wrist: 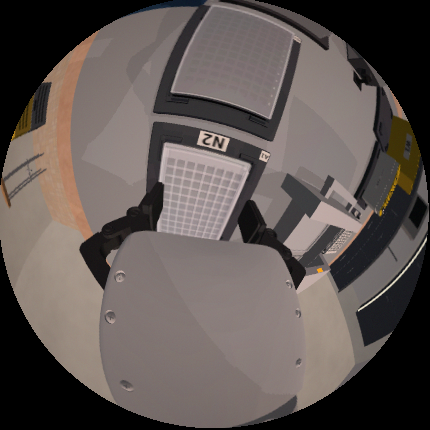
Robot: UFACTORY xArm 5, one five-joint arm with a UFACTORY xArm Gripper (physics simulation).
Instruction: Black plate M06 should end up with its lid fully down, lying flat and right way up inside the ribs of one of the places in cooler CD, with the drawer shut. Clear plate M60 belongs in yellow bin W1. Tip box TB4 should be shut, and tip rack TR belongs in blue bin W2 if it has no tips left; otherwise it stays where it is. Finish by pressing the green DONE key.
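Places are measured from the arm's base along level axes (x back, y down, z right), in millimetres.
Pixels of known places: gripper, between the fingertips: [203,202].
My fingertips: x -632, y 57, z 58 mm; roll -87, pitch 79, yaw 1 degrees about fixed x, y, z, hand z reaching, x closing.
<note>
Behind a point stands the place of what it marks.
My gripper [203,202] @(x -632, y 57, z 58 mm) is open, its two black fingers on either side of a clear gridded plate [200,192] @(x -628, y 67, z 64 mm) on the dark nest N2 [187,134] @(x -579, y 71, z 100 mm). Nothing is held; whether the fingers touch the plate I cannot tell. A second clear plate [232,60] @(x -499, y 55, z 97 mm), seemingly lidded, lies on another dark nest [215,109] @(x -546, y 71, z 87 mm) farther up the view. No M60 marking is readable on either plate. The yellow bin W1 [399,135] is at the right edge. Black plate M06, cooler CD, tip box TB4, bin W2 and the green DONE key cannot be made out.
A grey and white device [327,202] @(x -558, y 18, z -40 mm) with an orange light [320,270] @(x -647, y 3, z -189 mm) stands right of the gripper, close to the right finger. A grey box with a yellow edge [381,185] @(x -420, y 30, z -237 mm) is near bin W1. An orange-brown table edge [77,100] @(x -566, y 83, z 276 mm) runs down the left.
</note>
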